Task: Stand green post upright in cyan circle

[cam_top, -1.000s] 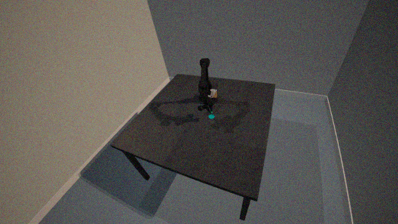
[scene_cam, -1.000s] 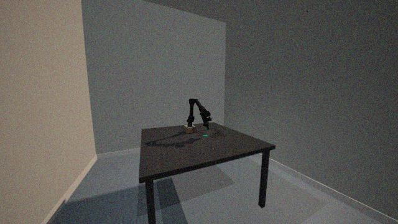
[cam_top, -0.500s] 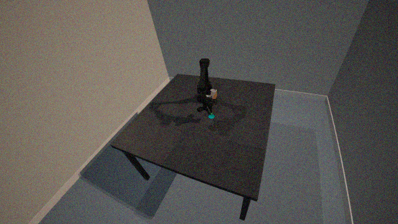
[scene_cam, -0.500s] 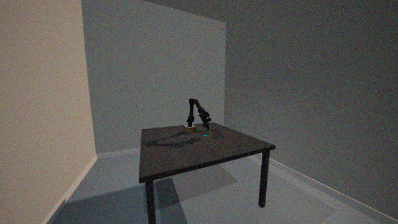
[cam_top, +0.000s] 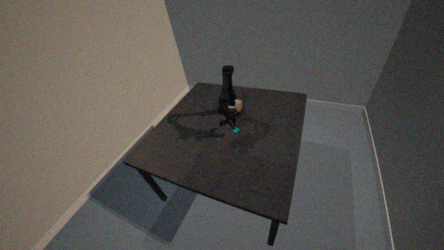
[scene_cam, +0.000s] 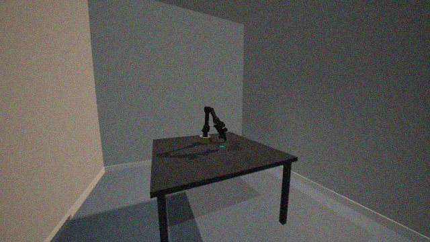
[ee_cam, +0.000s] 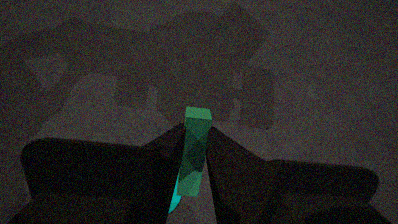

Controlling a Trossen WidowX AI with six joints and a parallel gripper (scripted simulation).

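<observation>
Now: gripper tip 70 mm past the circle, 10 mm to the left of it and 90 mm above it. Also, from my gripper tip: green post: 10 mm behind, 10 mm to the right, 10 mm below.
</observation>
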